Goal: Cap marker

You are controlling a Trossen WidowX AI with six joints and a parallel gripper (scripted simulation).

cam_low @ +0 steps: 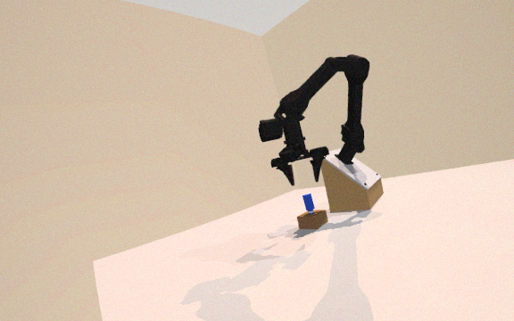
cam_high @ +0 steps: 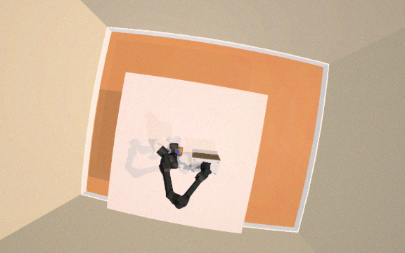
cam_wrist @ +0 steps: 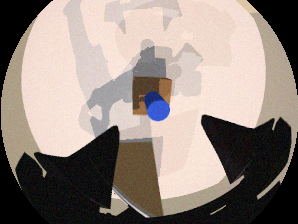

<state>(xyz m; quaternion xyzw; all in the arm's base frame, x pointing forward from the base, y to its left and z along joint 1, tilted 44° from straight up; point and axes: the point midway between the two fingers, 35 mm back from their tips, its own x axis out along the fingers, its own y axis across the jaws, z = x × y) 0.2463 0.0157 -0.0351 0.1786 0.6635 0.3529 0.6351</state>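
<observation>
My gripper tip is now 60 mm above the blue cap. Round my gripper tip: brown holder block 120 mm below.
</observation>
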